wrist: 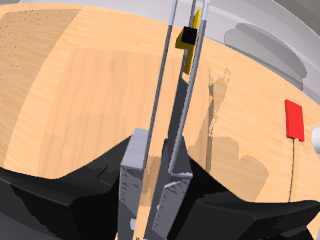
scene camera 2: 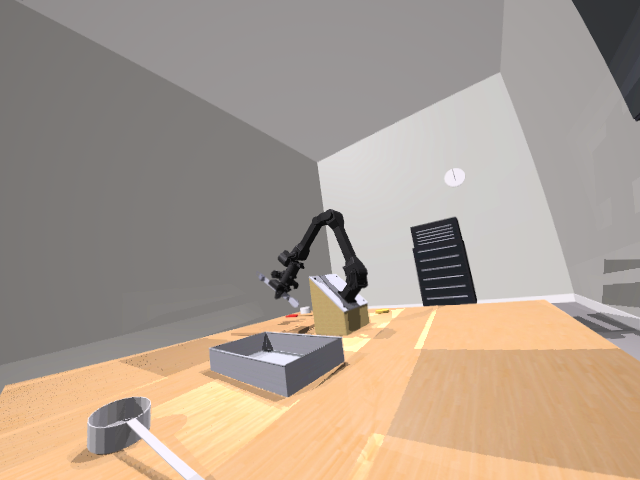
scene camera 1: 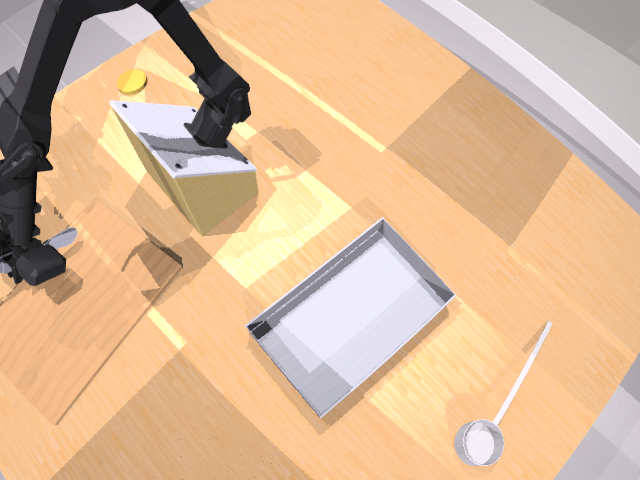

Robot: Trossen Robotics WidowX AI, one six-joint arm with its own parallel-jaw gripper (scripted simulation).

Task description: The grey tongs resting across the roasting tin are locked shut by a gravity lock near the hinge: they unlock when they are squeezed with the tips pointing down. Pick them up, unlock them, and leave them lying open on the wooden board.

same spot on wooden board: (scene camera 2: pixel 290 326) = (scene camera 1: pixel 112 275)
same spot on grey roasting tin: (scene camera 2: pixel 282 363) = (scene camera 1: pixel 346 306)
